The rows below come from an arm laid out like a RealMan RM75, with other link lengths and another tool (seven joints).
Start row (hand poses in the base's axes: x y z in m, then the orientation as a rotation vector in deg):
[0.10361 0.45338 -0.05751 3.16 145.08 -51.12]
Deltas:
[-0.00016 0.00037 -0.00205 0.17 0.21 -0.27]
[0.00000 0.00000 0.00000 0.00 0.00 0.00]
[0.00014 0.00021 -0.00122 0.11 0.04 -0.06]
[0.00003 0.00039 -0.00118 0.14 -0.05 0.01]
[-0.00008 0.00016 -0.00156 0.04 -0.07 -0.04]
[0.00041 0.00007 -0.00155 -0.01 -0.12 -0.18]
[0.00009 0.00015 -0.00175 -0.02 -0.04 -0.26]
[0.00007 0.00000 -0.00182 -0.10 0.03 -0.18]
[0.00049 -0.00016 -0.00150 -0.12 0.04 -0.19]
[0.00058 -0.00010 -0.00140 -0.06 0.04 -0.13]
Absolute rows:
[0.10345 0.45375 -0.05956 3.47 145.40 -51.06]
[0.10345 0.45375 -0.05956 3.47 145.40 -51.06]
[0.10359 0.45396 -0.06078 3.56 145.50 -50.95]
[0.10362 0.45435 -0.06196 3.61 145.52 -50.76]
[0.10354 0.45451 -0.06352 3.70 145.48 -50.71]
[0.10395 0.45458 -0.06507 3.98 145.40 -50.76]
[0.10404 0.45473 -0.06682 4.32 145.40 -50.88]
[0.10411 0.45473 -0.06864 4.51 145.41 -51.08]
[0.10460 0.45457 -0.07014 4.70 145.42 -51.31]
[0.10518 0.45447 -0.07154 4.83 145.45 -51.45]

